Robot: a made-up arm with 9 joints. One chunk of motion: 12 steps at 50 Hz.
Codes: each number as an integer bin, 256 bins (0 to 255) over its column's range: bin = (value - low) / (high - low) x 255, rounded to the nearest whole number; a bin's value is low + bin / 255 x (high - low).
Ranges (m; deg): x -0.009..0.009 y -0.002..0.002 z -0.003..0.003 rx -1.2..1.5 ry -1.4..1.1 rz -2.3..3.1
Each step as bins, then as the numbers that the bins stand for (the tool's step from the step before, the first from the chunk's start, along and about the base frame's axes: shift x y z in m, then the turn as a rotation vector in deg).
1 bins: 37 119 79 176 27 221
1 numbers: -0.00639 -0.00013 -0.00114 0.664 -1.135 2.380
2 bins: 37 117 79 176 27 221
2 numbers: -0.00639 -0.00016 -0.00114 0.664 -1.135 2.380
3 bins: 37 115 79 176 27 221
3 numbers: -0.00639 -0.00020 -0.00114 0.664 -1.135 2.380
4 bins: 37 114 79 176 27 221
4 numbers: -0.00639 -0.00021 -0.00114 0.664 -1.135 2.380
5 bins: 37 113 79 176 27 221
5 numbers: -0.00639 -0.00023 -0.00114 0.664 -1.135 2.380
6 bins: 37 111 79 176 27 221
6 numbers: -0.00639 -0.00026 -0.00114 0.664 -1.135 2.380
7 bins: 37 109 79 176 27 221
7 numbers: -0.00639 -0.00029 -0.00114 0.664 -1.135 2.380
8 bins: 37 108 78 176 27 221
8 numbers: -0.00639 -0.00031 -0.00116 0.664 -1.135 2.380
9 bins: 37 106 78 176 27 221
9 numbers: -0.00639 -0.00034 -0.00116 0.664 -1.135 2.380
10 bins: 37 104 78 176 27 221
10 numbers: -0.00639 -0.00037 -0.00116 0.664 -1.135 2.380
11 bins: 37 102 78 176 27 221
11 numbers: -0.00639 -0.00040 -0.00116 0.664 -1.135 2.380
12 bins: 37 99 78 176 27 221
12 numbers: -0.00639 -0.00045 -0.00116 0.664 -1.135 2.380
